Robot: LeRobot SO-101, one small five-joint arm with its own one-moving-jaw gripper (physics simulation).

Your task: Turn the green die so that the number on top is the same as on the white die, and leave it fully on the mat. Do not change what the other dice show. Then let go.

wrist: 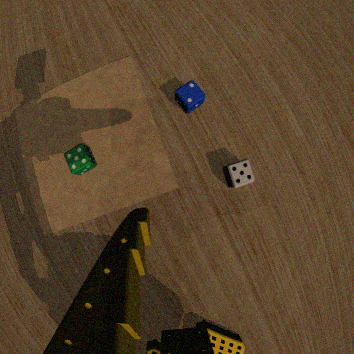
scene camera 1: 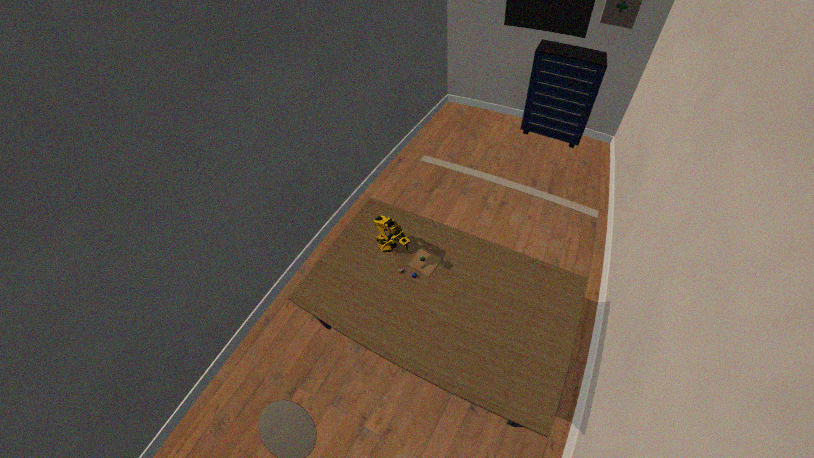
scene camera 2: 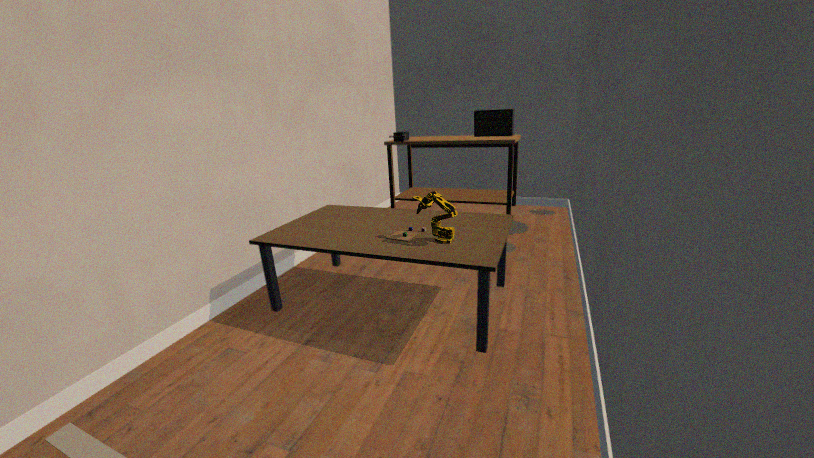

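Pixels of known places: hand, its tool point: point(wrist: 148, 221) point(scene camera 1: 406, 249) point(scene camera 2: 417, 213); arm's base, origin of its link: point(wrist: 185, 346) point(scene camera 1: 390, 246) point(scene camera 2: 441, 239).
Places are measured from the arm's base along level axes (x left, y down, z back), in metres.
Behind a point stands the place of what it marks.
Observation:
The green die point(scene camera 1: 422, 258) {x -0.006, y -0.024, z -0.217 m} point(scene camera 2: 404, 234) {x 0.008, y -0.017, z -0.214 m} point(wrist: 80, 159) {x -0.006, y -0.024, z -0.211 m} lies flat and wholly on the light square mat point(scene camera 1: 429, 268) {x -0.036, y -0.004, z -0.275 m} point(wrist: 145, 170) {x -0.050, y -0.004, z -0.181 m}, near one side, with five pips on top. The white die point(scene camera 1: 401, 270) {x -0.123, y -0.019, z -0.149 m} point(scene camera 2: 423, 229) {x -0.110, y -0.014, z -0.140 m} point(wrist: 241, 173) {x -0.120, y -0.020, z -0.142 m} stands off the mat on the table and also shows five on top. The blue die point(scene camera 1: 414, 275) {x -0.118, y -0.019, z -0.227 m} point(scene camera 2: 410, 229) {x -0.103, y -0.010, z -0.220 m} point(wrist: 190, 96) {x -0.112, y -0.020, z -0.219 m} lies off the mat with two on top. My gripper point(scene camera 1: 406, 244) {x -0.050, y -0.131, z -0.150 m} point(scene camera 2: 418, 205) point(wrist: 142, 215) is fully open and empty, raised above the table, apart from all three dice. One notched jaw shows in the wrist view.
The arm point(scene camera 1: 385, 236) {x -0.031, y -0.135, z -0.008 m} point(scene camera 2: 443, 230) {x 0.011, y -0.060, z 0.017 m} stands on the wooden table point(scene camera 1: 483, 330) {x -0.236, y 0.000, z -0.672 m} point(scene camera 2: 318, 230) {x 0.017, y 0.000, z -0.797 m}, beside the mat. Its shadow falls across part of the mat. A blue drawer cabinet point(scene camera 1: 563, 93) and a shelf bench point(scene camera 2: 455, 139) stand away from the table.

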